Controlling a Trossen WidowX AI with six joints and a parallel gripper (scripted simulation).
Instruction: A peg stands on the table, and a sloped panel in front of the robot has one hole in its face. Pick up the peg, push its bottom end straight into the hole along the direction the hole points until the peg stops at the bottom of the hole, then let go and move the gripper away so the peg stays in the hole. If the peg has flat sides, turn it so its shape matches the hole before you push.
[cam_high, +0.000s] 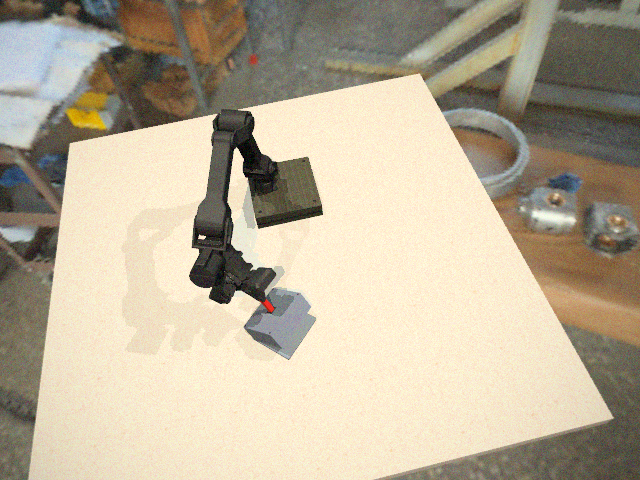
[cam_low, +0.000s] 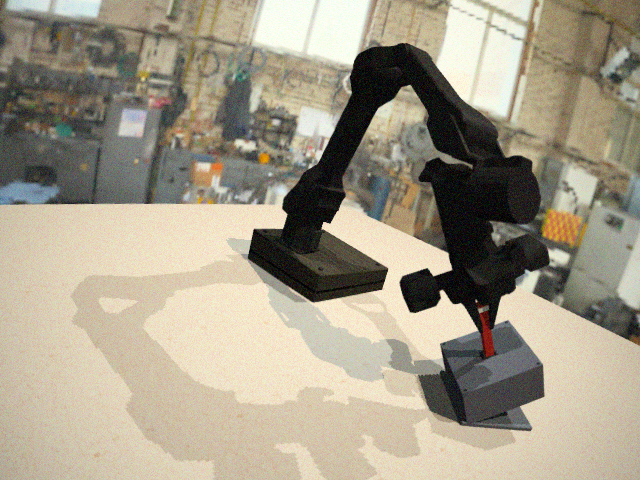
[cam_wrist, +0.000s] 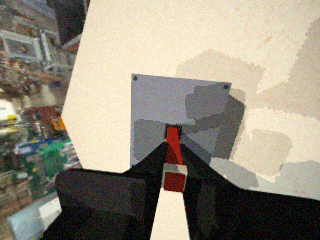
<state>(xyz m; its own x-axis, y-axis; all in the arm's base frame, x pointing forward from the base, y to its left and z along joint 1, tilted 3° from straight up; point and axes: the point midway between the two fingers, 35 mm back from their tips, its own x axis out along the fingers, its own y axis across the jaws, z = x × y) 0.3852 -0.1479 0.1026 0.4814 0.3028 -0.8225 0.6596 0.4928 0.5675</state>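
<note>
Now: the grey sloped panel 3 cm ahead of my gripper tip, 2 cm to the left of it and 6 cm below it. Round my gripper tip: grey foot plate 4 cm ahead, 3 cm to the left, 11 cm below; red square peg 1 cm behind, 1 cm above.
</note>
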